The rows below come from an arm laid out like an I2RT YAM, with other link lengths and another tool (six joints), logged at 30 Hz.
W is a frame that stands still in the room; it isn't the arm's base.
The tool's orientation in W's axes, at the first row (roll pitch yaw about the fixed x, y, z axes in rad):
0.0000, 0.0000, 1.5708
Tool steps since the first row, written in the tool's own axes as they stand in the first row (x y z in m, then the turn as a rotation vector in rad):
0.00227, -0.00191, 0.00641, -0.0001, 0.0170, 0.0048
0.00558, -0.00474, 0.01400, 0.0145, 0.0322, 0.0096
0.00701, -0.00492, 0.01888, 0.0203, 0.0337, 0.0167
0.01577, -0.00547, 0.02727, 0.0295, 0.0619, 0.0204
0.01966, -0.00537, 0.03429, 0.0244, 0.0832, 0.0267
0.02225, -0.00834, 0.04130, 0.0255, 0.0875, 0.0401
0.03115, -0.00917, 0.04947, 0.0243, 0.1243, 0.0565
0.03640, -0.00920, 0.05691, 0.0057, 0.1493, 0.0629
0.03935, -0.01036, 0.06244, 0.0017, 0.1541, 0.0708
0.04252, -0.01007, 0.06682, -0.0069, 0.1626, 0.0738
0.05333, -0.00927, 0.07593, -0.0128, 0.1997, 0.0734
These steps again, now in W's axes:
0.00191, 0.00227, 0.00641, -0.0170, -0.0001, 0.0048
0.00474, 0.00558, 0.01400, -0.0322, 0.0145, 0.0096
0.00492, 0.00701, 0.01888, -0.0337, 0.0203, 0.0167
0.00547, 0.01577, 0.02727, -0.0619, 0.0295, 0.0204
0.00537, 0.01966, 0.03429, -0.0832, 0.0244, 0.0267
0.00834, 0.02225, 0.04130, -0.0875, 0.0255, 0.0401
0.00917, 0.03115, 0.04947, -0.1243, 0.0243, 0.0565
0.00920, 0.03640, 0.05691, -0.1493, 0.0057, 0.0629
0.01036, 0.03935, 0.06244, -0.1541, 0.0017, 0.0708
0.01007, 0.04252, 0.06682, -0.1626, -0.0069, 0.0738
0.00927, 0.05333, 0.07593, -0.1997, -0.0128, 0.0734

